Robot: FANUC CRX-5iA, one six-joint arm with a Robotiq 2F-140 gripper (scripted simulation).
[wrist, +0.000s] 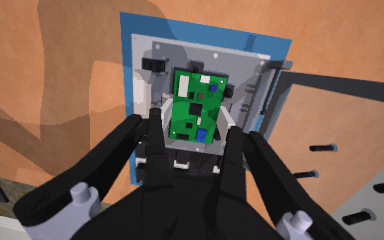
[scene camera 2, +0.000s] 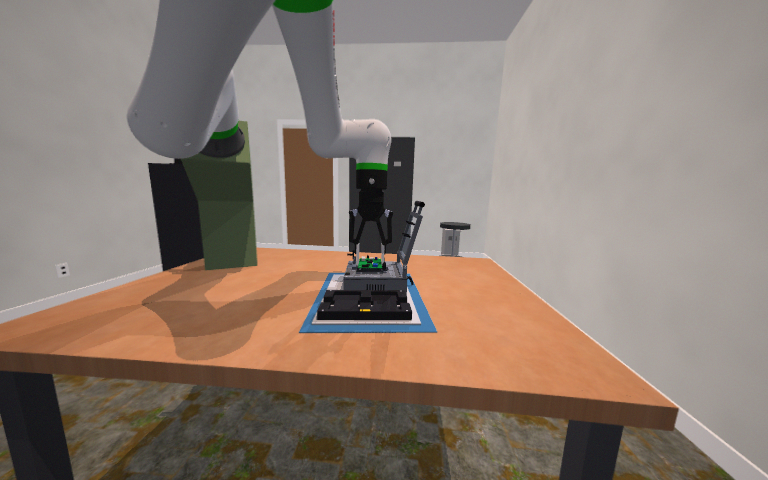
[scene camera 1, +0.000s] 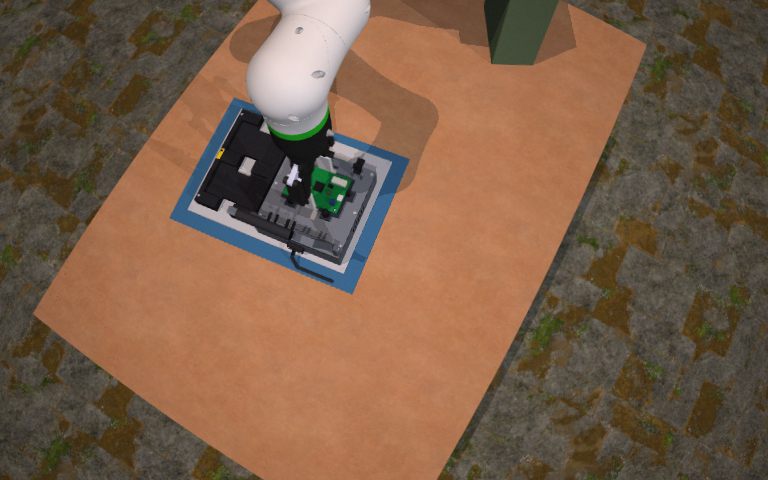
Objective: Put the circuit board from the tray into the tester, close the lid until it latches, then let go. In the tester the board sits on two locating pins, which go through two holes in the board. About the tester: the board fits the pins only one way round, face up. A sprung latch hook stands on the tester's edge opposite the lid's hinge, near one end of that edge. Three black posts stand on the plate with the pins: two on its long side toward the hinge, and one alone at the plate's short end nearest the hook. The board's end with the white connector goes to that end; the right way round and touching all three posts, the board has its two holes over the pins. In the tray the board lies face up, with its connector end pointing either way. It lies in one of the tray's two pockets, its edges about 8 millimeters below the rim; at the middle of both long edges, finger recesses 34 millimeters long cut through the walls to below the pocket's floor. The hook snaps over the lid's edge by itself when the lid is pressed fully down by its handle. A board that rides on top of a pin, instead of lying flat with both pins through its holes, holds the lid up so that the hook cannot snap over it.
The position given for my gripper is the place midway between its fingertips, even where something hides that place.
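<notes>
There is a lid here, and I find it at (scene camera 1: 276, 228), at (scene camera 2: 414, 220) and at (wrist: 328, 114). A green circuit board is visible to me as well, at (scene camera 1: 329, 189) and (wrist: 197, 98). My own gripper appears at (scene camera 1: 317, 187), at (scene camera 2: 370, 264) and again at (wrist: 195, 110).
</notes>
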